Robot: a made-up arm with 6 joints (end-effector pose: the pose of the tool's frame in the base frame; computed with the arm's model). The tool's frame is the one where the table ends.
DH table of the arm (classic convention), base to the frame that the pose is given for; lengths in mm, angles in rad. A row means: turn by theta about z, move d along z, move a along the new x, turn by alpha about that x. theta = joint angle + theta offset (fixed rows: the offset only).
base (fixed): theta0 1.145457  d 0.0  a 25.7  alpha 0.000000
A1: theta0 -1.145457  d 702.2  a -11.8  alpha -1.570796
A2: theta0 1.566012  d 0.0  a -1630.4  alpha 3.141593
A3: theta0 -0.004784  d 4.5  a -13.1  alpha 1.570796
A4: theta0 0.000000  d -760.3  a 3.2  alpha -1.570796
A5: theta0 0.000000  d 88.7  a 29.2  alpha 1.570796
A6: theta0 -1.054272  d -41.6  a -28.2  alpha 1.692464
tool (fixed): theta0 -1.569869  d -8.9  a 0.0  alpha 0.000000
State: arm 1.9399 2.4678 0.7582 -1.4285 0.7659 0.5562
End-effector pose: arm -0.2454 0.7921 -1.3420 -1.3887 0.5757 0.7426
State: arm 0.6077 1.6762 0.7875 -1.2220 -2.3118 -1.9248
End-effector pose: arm 1.6712 1.1304 -0.0375 -0.1667 -2.4453 0.8630
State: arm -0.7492 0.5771 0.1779 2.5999 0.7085 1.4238
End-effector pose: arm 1.2486 -1.0162 1.8002 2.0869 0.4708 -0.9626
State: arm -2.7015 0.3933 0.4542 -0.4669 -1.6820 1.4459
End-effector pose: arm -1.2501 -0.5019 2.1927 0.3413 1.2324 -0.7141
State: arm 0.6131 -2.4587 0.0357 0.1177 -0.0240 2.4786
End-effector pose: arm -1.3184 -0.9954 -0.0849 -0.6771 -0.2495 -2.4329
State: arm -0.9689 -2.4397 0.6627 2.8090 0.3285 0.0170
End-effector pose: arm -0.9613 1.6199 -0.5784 0.1243 -0.3171 2.0033
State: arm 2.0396 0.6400 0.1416 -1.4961 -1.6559 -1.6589
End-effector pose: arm -0.7049 1.3761 1.6087 0.8663 -2.9413 0.1519
